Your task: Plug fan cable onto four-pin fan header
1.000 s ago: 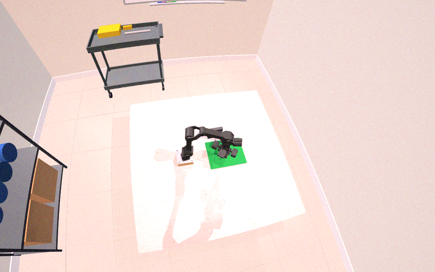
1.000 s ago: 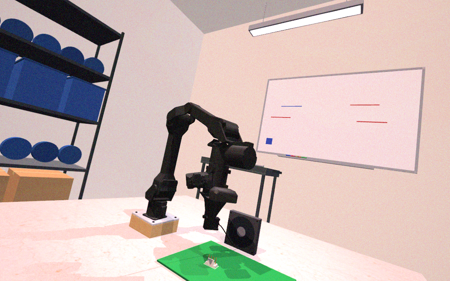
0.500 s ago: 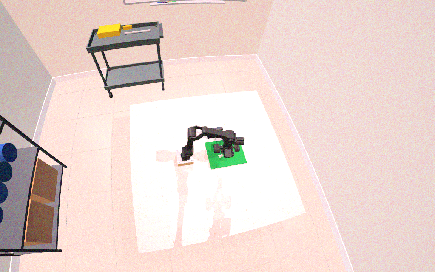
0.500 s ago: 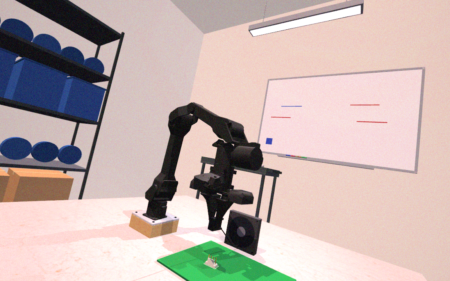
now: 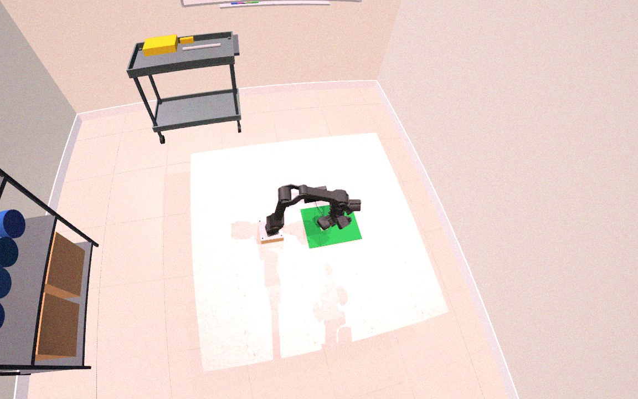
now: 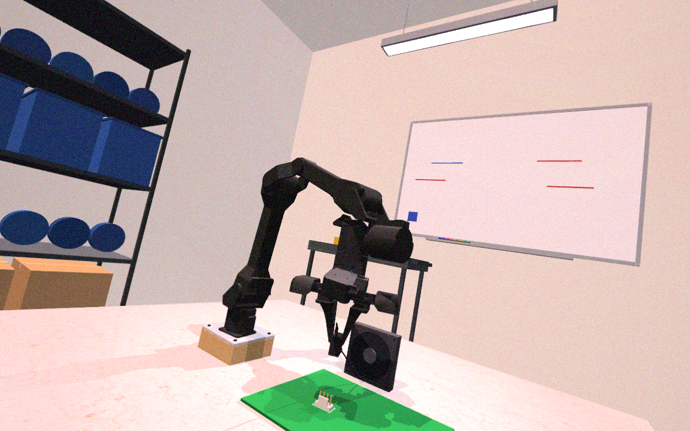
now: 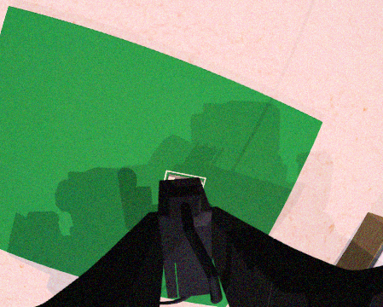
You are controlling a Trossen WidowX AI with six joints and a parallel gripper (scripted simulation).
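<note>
Now: gripper tip 1 cm to the right of the dark plug. From my gripper tip the other things lie so: fan (1 cm behind, 22 cm to the left, 7 cm below); green board (3 cm ahead, 5 cm to the left, 14 cm below).
</note>
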